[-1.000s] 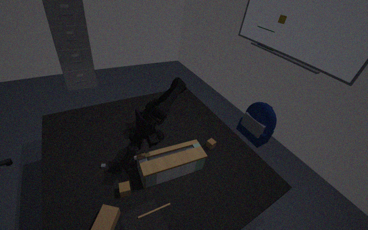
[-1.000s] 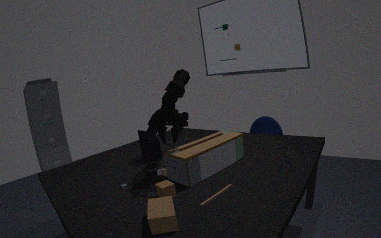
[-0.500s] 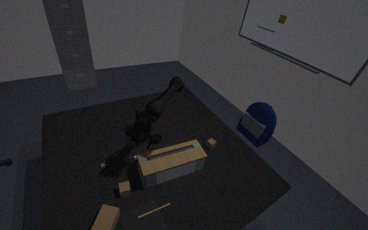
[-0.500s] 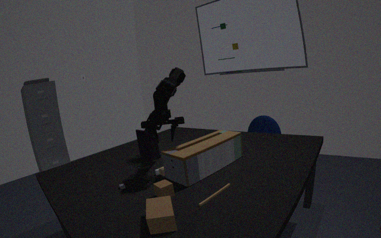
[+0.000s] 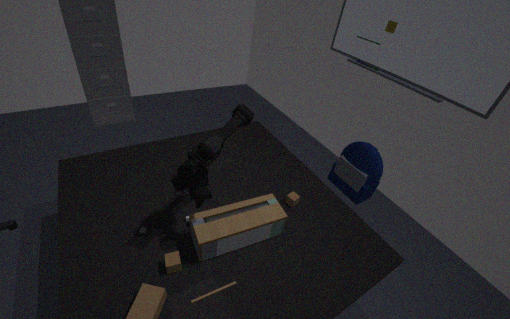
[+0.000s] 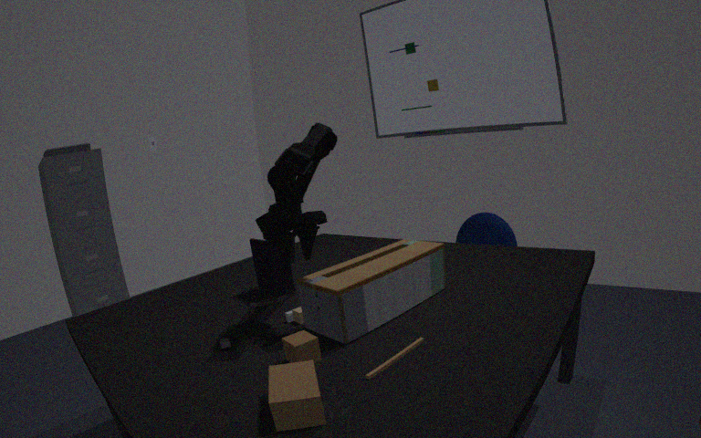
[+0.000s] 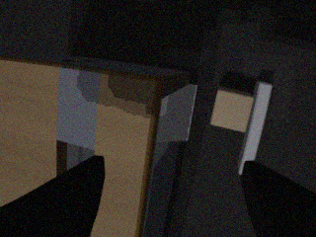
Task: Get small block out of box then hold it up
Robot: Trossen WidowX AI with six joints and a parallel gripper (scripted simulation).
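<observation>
Right now my gripper tip is 140 mm above the tan block, 30 mm past it and 10 mm to the left of it. The rest, counted from my gripper tip: thin stick (300 mm ahead, 160 mm below, 10 mm to the right); tan box (280 mm ahead, 240 mm to the right, 130 mm below); tan cube (140 mm ahead, 130 mm to the right, 130 mm below).
</observation>
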